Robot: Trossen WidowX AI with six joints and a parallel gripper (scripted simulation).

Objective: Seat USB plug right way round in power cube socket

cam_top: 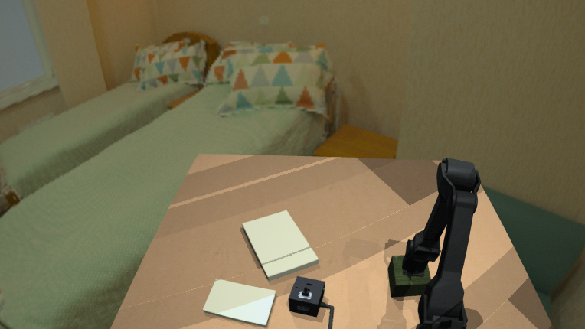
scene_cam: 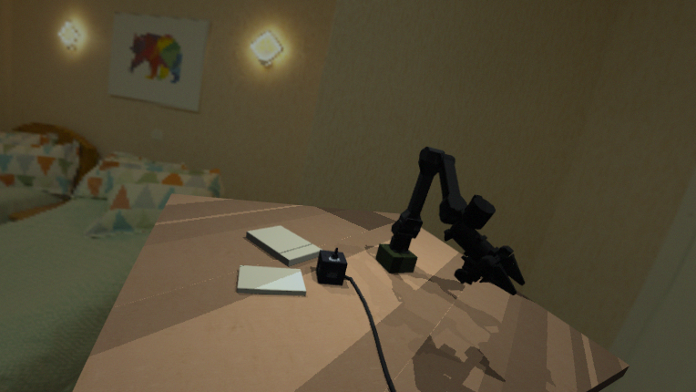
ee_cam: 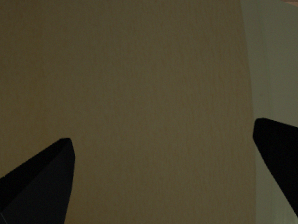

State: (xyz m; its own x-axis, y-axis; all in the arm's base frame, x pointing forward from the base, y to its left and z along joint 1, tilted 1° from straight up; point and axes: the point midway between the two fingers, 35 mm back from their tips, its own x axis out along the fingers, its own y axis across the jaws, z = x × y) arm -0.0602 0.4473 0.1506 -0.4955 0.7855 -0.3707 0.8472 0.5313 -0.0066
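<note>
Right now my gripper tip is 36 cm short of the USB plug, 32 cm to the left of it and 11 cm above it. The rest, counted from my gripper tip: silver-framed socket (36 cm ahead, 32 cm to the right, 13 cm below).
</note>
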